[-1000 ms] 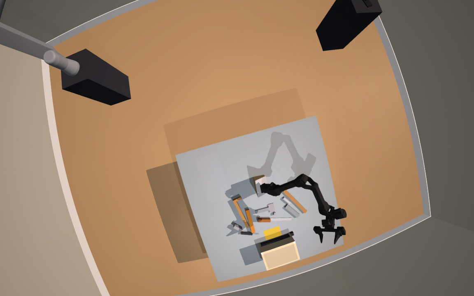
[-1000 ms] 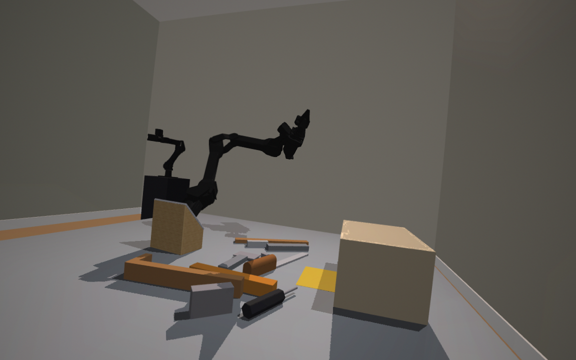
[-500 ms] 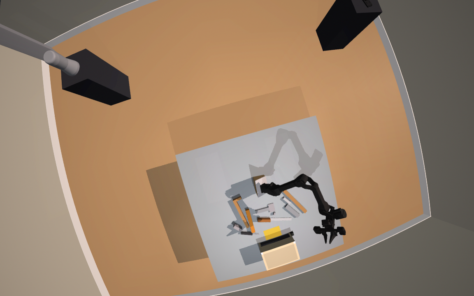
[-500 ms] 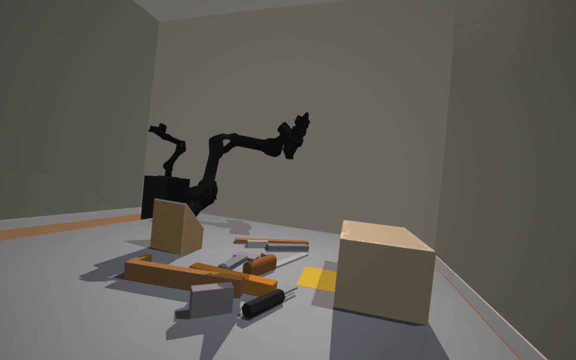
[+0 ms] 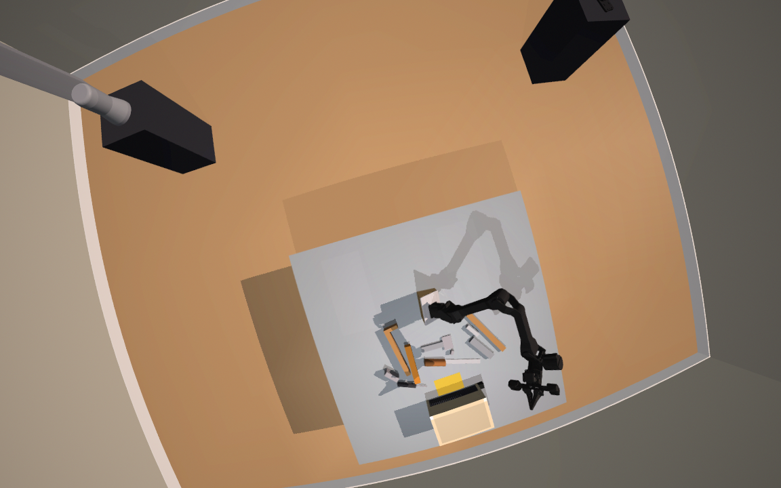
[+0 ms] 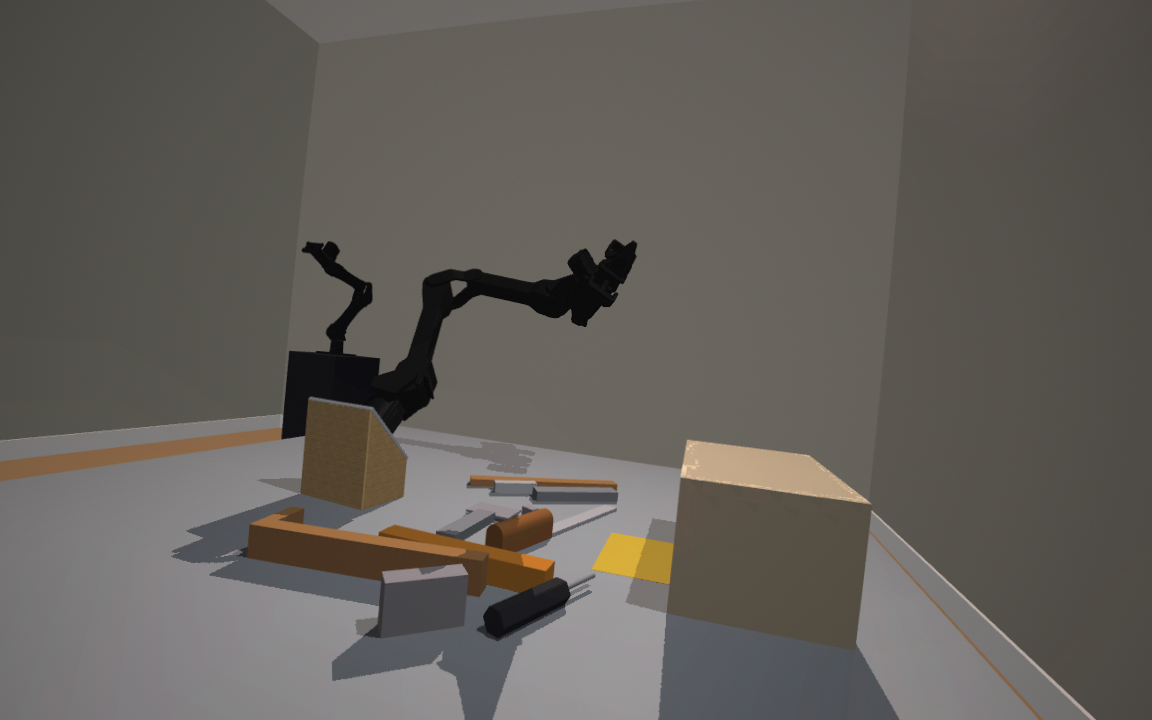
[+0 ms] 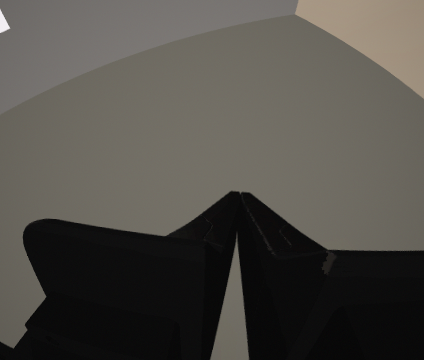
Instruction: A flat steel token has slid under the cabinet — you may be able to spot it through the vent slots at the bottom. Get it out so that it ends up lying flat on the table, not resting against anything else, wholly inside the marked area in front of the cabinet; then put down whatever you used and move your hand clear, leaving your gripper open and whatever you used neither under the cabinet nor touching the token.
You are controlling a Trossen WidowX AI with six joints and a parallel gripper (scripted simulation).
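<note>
Now: gripper tip 490 mm above the grey t-shaped piece, 240 mm to the left of it and 140 mm past it. Round my gripper tip: grey bar (490 mm below, 60 mm behind, 20 mm to the right); orange stick (490 mm below, 140 mm behind, 20 mm to the left); grey cube (490 mm below, 180 mm to the right, 80 mm behind).
</note>
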